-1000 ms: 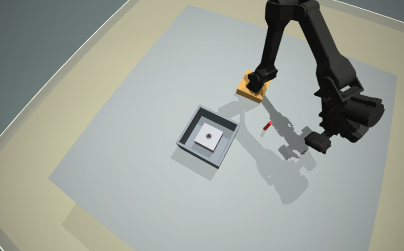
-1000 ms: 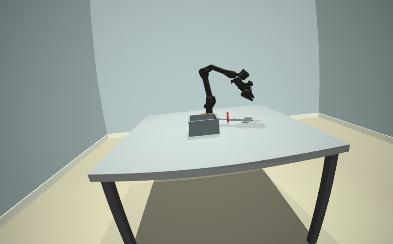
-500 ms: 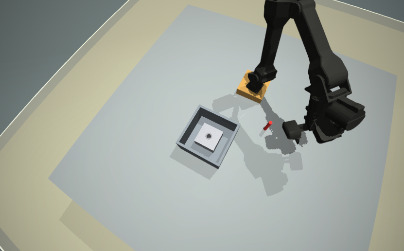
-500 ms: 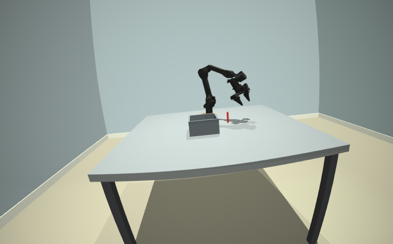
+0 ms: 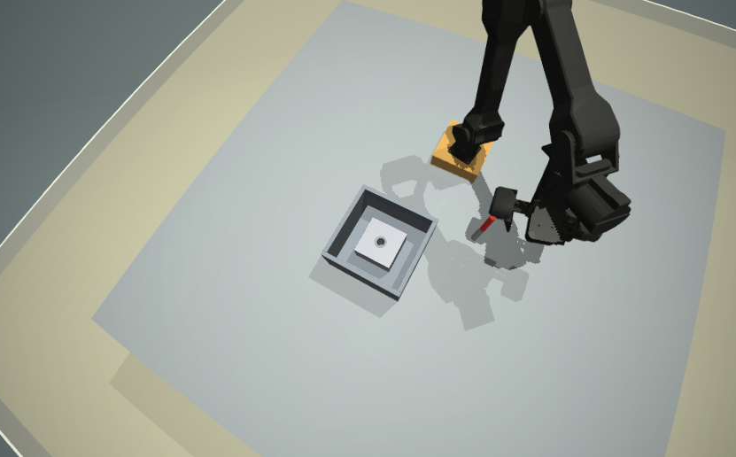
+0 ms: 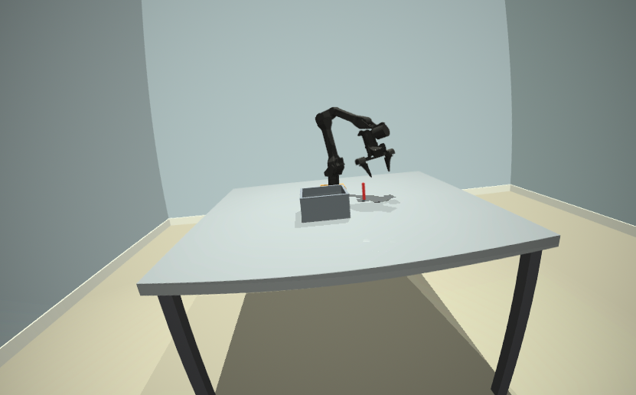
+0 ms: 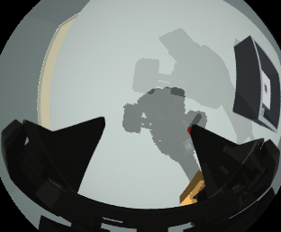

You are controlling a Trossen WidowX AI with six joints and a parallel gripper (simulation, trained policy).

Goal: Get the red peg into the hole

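Right now the red peg is 8 cm to the right of my gripper tip, 8 cm below it and 1 cm behind it. The rest, counted from my gripper tip: grey box (25 cm to the right, 19 cm ahead, 9 cm below); plate (25 cm to the right, 19 cm ahead, 7 cm below).
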